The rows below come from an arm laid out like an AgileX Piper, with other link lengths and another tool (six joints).
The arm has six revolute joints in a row. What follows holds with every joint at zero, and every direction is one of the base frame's.
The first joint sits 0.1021 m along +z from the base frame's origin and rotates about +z.
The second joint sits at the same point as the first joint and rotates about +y.
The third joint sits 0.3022 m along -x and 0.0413 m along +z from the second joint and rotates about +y.
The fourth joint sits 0.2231 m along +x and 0.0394 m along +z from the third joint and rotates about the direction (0.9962, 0, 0.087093).
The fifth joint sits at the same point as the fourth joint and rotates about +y.
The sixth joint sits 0.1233 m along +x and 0.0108 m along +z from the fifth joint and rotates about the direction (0.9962, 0, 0.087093).
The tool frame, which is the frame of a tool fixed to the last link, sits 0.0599 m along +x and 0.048 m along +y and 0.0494 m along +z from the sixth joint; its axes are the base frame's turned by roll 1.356, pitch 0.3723 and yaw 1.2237 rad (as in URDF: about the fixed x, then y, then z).
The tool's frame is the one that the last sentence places.
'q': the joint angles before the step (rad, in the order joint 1, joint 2, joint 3, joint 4, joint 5, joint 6). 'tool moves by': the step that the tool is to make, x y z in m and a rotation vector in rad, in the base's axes. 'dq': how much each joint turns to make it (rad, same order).
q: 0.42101 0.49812 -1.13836 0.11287 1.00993 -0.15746
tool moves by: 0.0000 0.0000 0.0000 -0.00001 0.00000 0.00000
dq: 0.00000 0.00000 -0.00001 0.00000 0.00001 -0.00001
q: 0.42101 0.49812 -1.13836 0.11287 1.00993 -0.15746
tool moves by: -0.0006 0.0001 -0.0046 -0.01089 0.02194 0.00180
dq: -0.00019 -0.00002 -0.00005 0.00020 0.02464 0.00076
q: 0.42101 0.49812 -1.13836 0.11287 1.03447 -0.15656
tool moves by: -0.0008 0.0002 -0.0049 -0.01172 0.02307 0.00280
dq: -0.00019 0.00004 0.00024 0.00113 0.02574 -0.00019
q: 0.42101 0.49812 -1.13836 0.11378 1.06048 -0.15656
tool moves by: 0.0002 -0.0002 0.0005 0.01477 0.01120 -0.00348
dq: 0.00018 -0.00012 -0.00008 0.00260 0.00266 0.01734
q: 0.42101 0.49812 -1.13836 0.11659 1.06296 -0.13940
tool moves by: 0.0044 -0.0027 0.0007 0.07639 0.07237 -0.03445
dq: -0.00003 0.00391 -0.00026 0.00002 0.02034 0.10771
